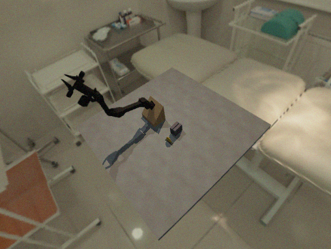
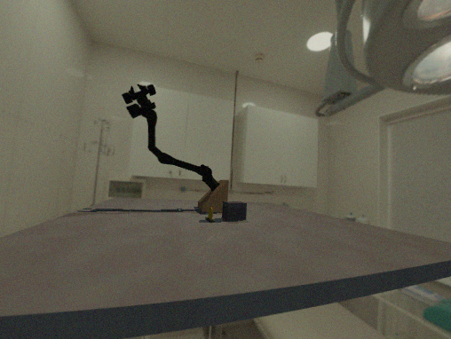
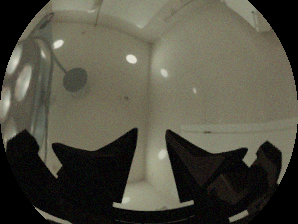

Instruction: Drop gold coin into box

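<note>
Now: gripper tip 69 cm above the gold coin, 48 cm to the right of it and 38 cm short of it.
</note>
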